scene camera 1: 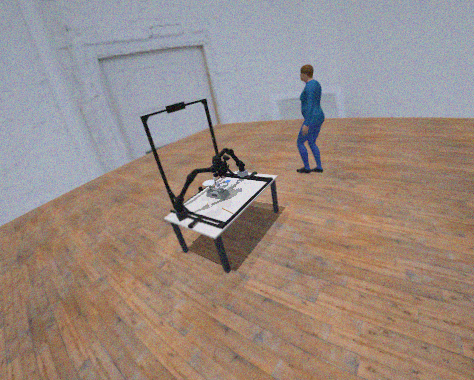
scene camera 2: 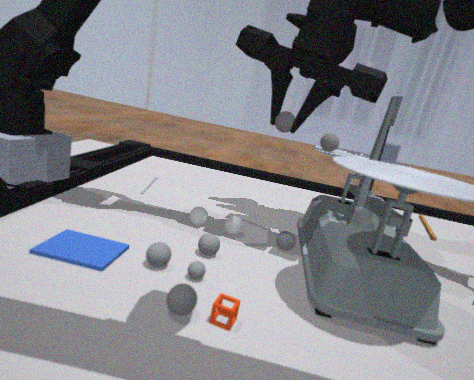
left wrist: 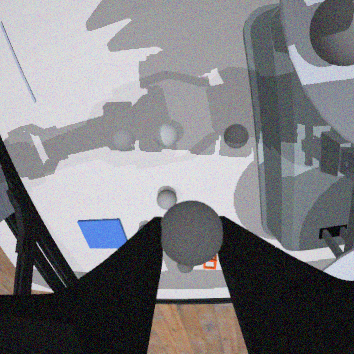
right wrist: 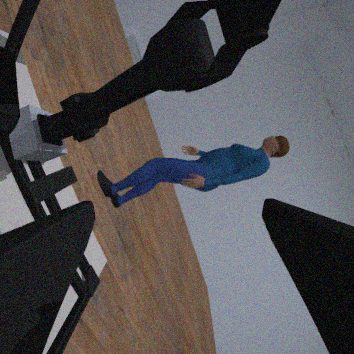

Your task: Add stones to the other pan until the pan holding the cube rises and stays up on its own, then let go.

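My left gripper is shut on a dark grey round stone, raised above the table, left of the far pan in scene camera 2. The grey balance scale stands at the right. Its far pan carries one stone. Its near pan is cut off by both views' edges; no cube shows on its visible part. A grey block shows behind the post; I cannot tell whether it rests on a pan. My right gripper is open and empty.
Several loose stones lie left of the scale. An orange open-frame cube and a blue mat lie on the table. An orange stick lies behind the scale. A person stands beyond the table.
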